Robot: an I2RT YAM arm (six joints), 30 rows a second.
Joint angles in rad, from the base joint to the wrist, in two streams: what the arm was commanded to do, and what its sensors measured. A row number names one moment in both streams.
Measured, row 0:
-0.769 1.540 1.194 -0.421 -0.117 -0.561
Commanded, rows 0 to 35:
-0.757 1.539 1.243 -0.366 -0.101 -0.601
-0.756 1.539 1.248 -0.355 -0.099 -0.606
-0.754 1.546 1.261 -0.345 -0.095 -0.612
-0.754 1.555 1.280 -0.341 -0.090 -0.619
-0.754 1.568 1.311 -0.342 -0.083 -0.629
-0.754 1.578 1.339 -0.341 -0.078 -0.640
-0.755 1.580 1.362 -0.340 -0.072 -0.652
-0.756 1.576 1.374 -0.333 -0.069 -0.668
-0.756 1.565 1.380 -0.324 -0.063 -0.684
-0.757 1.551 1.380 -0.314 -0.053 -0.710
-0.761 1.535 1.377 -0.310 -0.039 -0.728
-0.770 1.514 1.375 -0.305 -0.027 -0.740
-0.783 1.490 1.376 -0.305 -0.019 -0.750
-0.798 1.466 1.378 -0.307 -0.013 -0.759
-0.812 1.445 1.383 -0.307 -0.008 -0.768
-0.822 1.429 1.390 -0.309 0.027 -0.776
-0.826 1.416 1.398 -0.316 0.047 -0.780
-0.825 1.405 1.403 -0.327 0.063 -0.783
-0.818 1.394 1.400 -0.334 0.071 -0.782
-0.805 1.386 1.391 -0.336 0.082 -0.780
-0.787 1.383 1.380 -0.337 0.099 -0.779
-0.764 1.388 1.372 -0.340 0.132 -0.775
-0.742 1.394 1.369 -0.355 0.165 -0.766
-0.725 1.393 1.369 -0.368 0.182 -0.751
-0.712 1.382 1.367 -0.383 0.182 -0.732
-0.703 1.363 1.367 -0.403 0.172 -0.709
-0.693 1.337 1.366 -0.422 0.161 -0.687
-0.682 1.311 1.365 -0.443 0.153 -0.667
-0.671 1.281 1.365 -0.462 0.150 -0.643
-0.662 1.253 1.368 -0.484 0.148 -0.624
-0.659 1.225 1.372 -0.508 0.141 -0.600
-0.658 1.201 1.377 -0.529 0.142 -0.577
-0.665 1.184 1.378 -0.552 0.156 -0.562
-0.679 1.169 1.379 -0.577 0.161 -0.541
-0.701 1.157 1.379 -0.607 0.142 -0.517
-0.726 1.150 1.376 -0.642 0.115 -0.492
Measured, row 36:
-0.665 1.214 1.324 -0.528 0.118 -0.618
